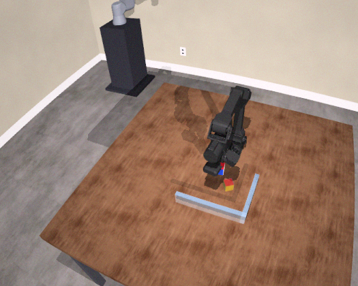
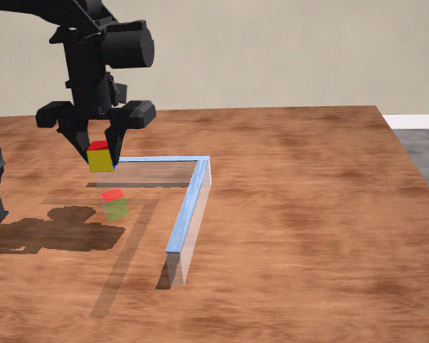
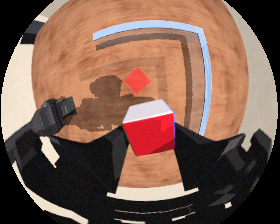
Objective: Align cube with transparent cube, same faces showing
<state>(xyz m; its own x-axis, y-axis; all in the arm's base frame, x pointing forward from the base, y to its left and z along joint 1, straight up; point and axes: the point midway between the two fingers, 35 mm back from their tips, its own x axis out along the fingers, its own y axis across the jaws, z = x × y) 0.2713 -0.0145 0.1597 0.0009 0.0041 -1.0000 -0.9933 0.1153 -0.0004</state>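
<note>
Right now my hand is 20 mm past the transparent cube, 50 mm to the right of it and 140 mm above it.
</note>
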